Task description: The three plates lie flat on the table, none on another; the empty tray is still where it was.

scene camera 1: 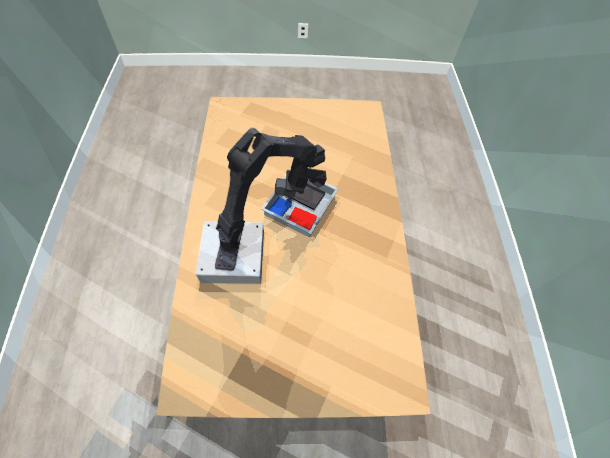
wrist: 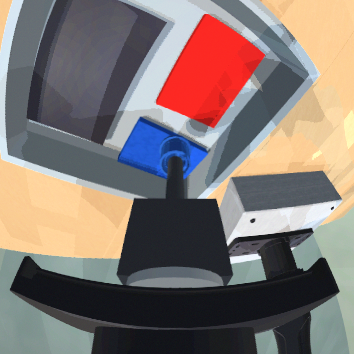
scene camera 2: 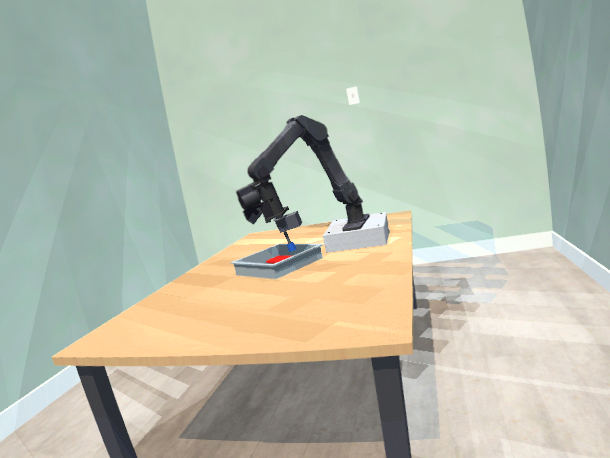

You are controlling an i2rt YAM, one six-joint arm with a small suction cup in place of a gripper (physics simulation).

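Pixels of known places: hand, its tool point: (scene camera 1: 287, 205) (wrist: 174, 149) (scene camera 2: 292, 249); arm's base, origin of its link: (scene camera 1: 229, 245) (wrist: 271, 240) (scene camera 2: 356, 223).
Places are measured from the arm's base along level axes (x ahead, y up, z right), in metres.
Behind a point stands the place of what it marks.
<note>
A grey tray (scene camera 1: 323, 211) {y -0.024, x 0.333, z -0.203 m} (scene camera 2: 256, 269) {y -0.046, x 0.267, z -0.366 m} (wrist: 88, 173) {y -0.035, x 0.149, z -0.307 m} stands on the wooden table (scene camera 1: 315, 320) {y -0.074, x 0.338, z 0.224 m} (scene camera 2: 275, 315) {y -0.074, x 0.060, z -0.701 m}. Three flat plates lie in it. A small blue plate (scene camera 1: 280, 205) {y -0.062, x 0.157, z -0.235 m} (wrist: 142, 151) {y -0.061, x 0.159, z -0.247 m} is nearest the arm's base. A red plate (scene camera 1: 301, 216) {y -0.062, x 0.248, z -0.192 m} (scene camera 2: 278, 258) {y -0.062, x 0.268, z -0.183 m} (wrist: 208, 68) {y -0.062, x 0.259, z -0.191 m} lies beside it. A larger dark grey plate (scene camera 1: 311, 195) {y -0.060, x 0.280, z -0.299 m} (wrist: 91, 67) {y -0.061, x 0.255, z -0.296 m} fills the far part. My suction cup (wrist: 174, 154) (scene camera 2: 290, 246) points down over the blue plate, at or just above its top face. It holds nothing. In scene camera 1 the wrist hides the cup.
The arm's grey base block (scene camera 1: 230, 256) {y 0.012, x 0.014, z 0.050 m} (scene camera 2: 355, 235) {y -0.025, x -0.014, z -0.104 m} (wrist: 281, 200) {y -0.018, x 0.113, z -0.046 m} stands on the table close to the tray. The table ends in a long edge at the near side (scene camera 2: 236, 355) {y -0.078, x 0.063, z -0.901 m}.
</note>
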